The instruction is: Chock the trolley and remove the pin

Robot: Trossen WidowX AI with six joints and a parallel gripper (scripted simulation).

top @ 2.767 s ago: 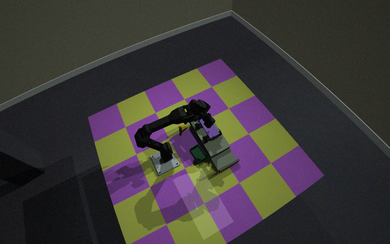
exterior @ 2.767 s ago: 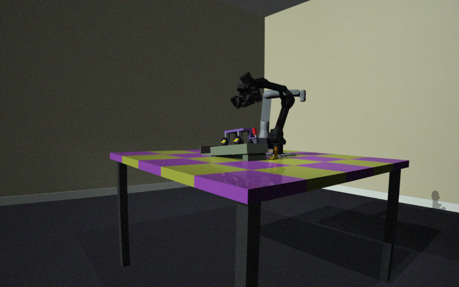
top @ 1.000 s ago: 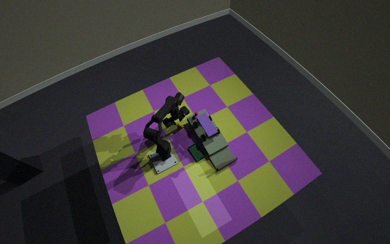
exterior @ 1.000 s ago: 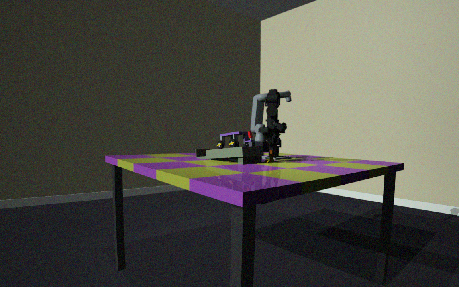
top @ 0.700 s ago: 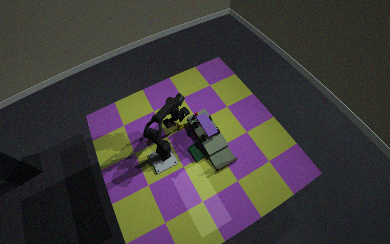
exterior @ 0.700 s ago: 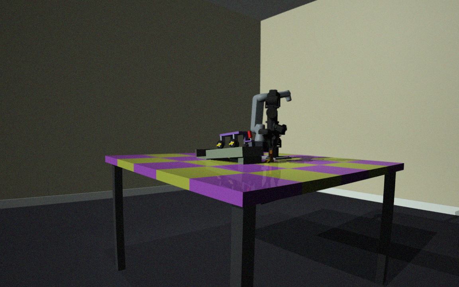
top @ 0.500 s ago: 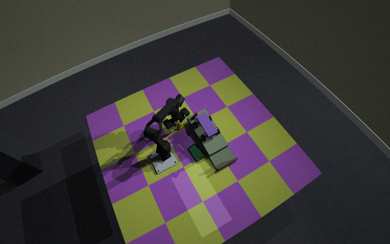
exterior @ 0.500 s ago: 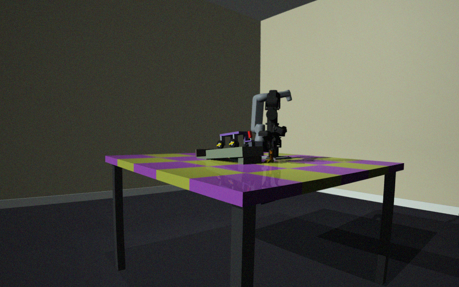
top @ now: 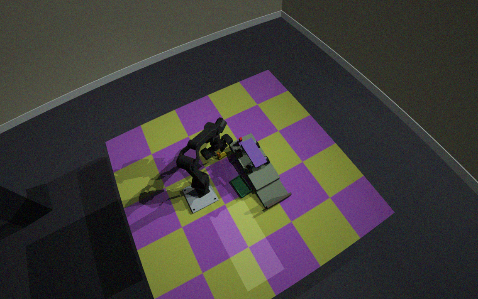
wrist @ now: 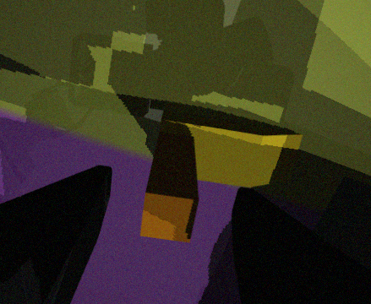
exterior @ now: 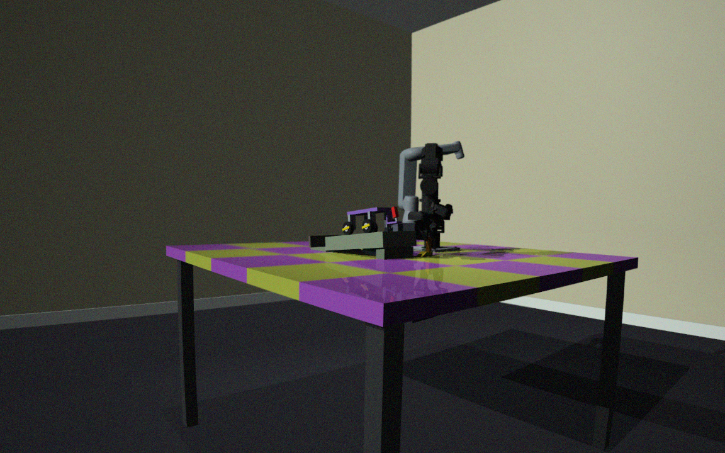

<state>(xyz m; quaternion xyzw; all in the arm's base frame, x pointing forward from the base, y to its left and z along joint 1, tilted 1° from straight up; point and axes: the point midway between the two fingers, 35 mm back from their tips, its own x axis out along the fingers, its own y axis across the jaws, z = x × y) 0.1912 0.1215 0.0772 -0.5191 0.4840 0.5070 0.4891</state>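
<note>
My gripper tip is 20 mm short of the yellow chock and 30 mm above it. From my gripper tip the other things lie so: green tray: 230 mm to the right, 60 mm below; then red-headed stop pin: 130 mm ahead, 50 mm to the right, 80 mm above; then purple trolley: 130 mm ahead, 160 mm to the right, 60 mm above.
</note>
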